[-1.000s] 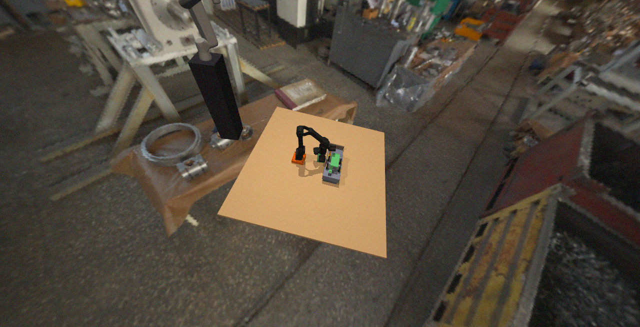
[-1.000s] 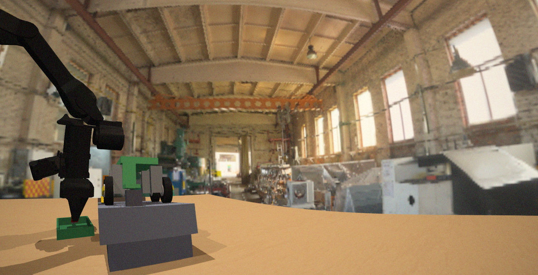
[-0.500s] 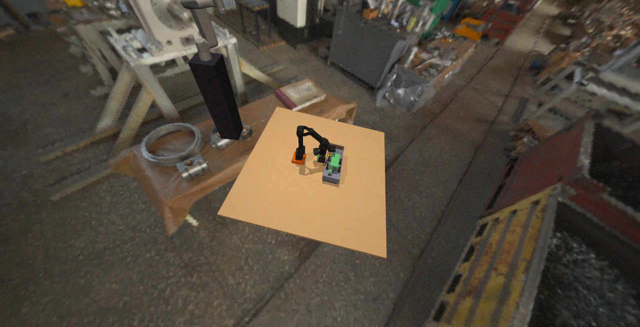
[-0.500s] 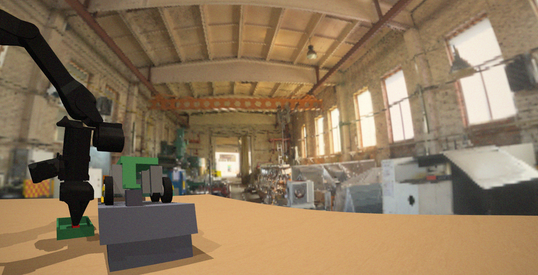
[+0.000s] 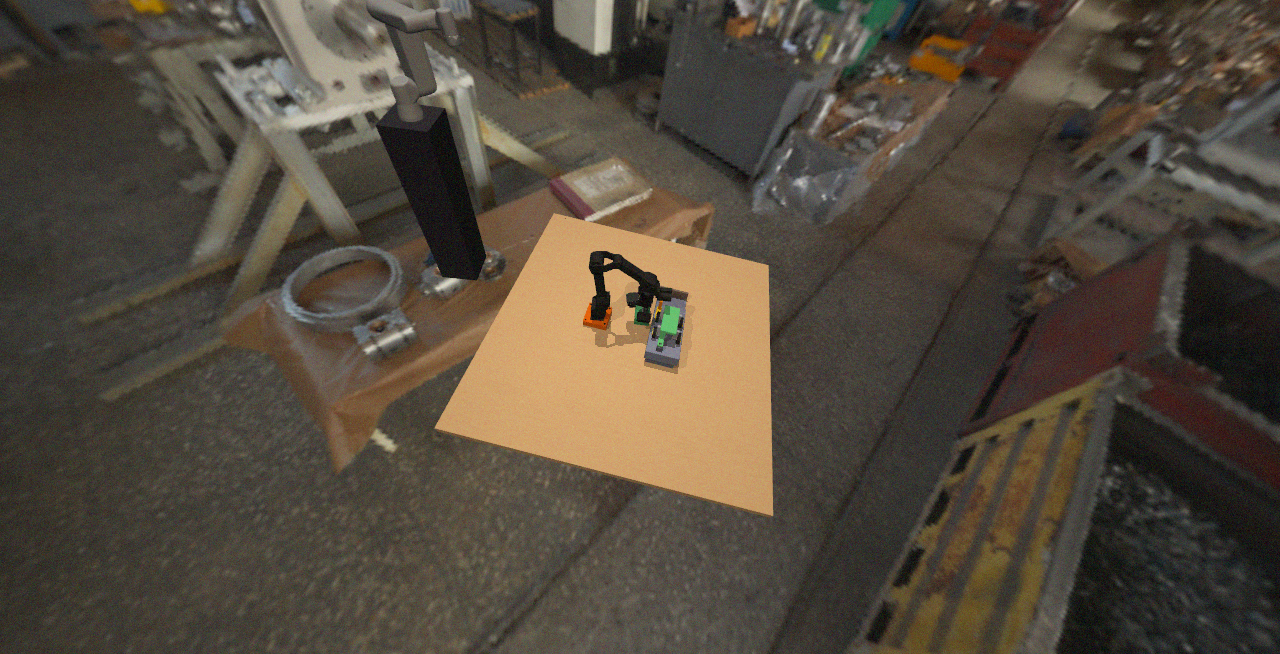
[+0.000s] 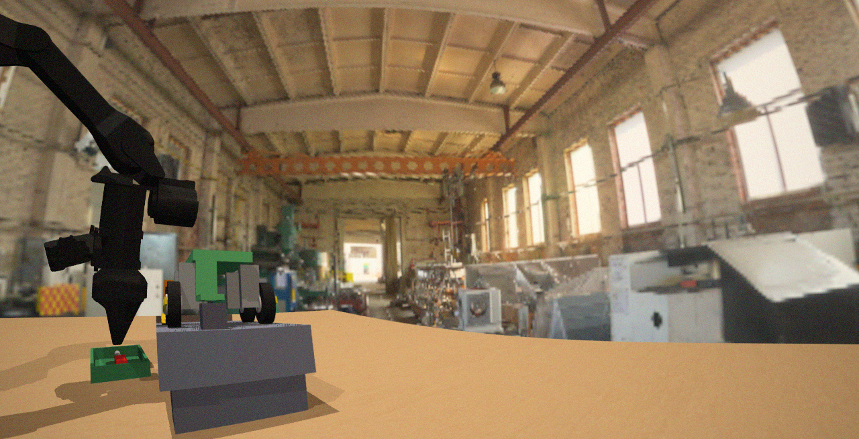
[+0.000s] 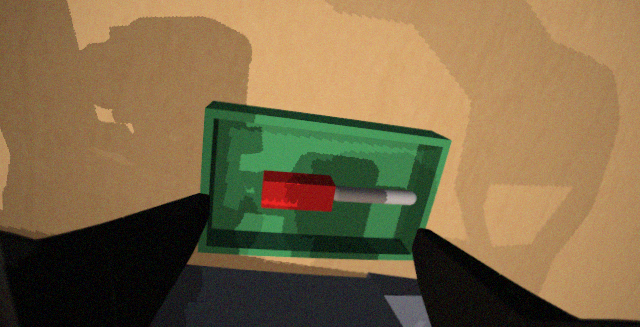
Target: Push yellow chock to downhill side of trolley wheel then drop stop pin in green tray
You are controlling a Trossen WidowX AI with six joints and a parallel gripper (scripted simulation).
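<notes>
Now: gripper tip 40 mm above the stop pin, 20 mm to the right of it and 10 mm short of it. From my gripper tip the other things lie so: ramp: 110 mm to the right, 110 mm ahead; yellow chock: 70 mm ahead, 30 mm above, 10 mm to the right; green tray: 60 mm below, 10 mm to the left.
</notes>
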